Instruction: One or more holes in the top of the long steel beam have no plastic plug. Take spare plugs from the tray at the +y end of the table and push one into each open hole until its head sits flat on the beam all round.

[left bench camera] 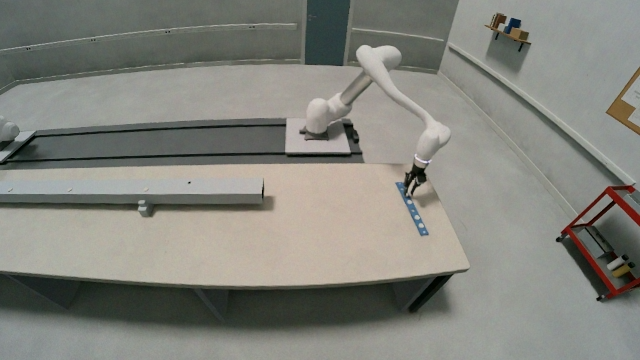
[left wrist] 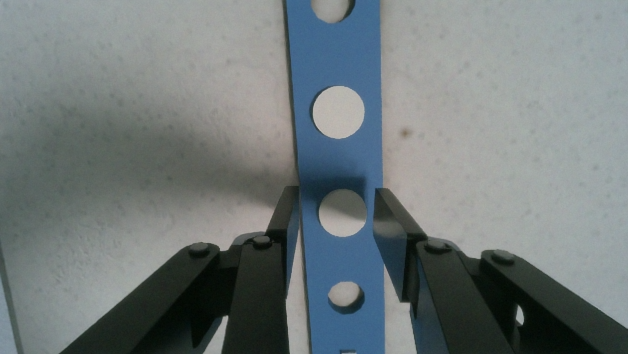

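Note:
The grey beam point(left bench camera: 225, 191) lies at the left of the bench view, with one dark open hole point(left bench camera: 189, 182) and pale plug heads, one of them a plug point(left bench camera: 146, 189) left of that hole. The blue tray point(left bench camera: 424, 232) point(left wrist: 335, 55) lies near the table's right end. My left gripper point(left bench camera: 410, 194) point(left wrist: 336, 209) is open, low over the tray, its fingers on either side of a round white plug point(left wrist: 342, 213) seated there. Another plug point(left wrist: 338, 112) sits farther up the tray; the tray holes above and below these two hold no plug. My right gripper does not show.
A small grey block point(left bench camera: 145, 208) stands against the beam's front side. The table point(left bench camera: 325, 240) ends just right of the tray. Part of the other arm point(left bench camera: 8, 131) shows at the far left of the rail point(left bench camera: 165, 142). A red cart point(left bench camera: 580, 220) stands at the right.

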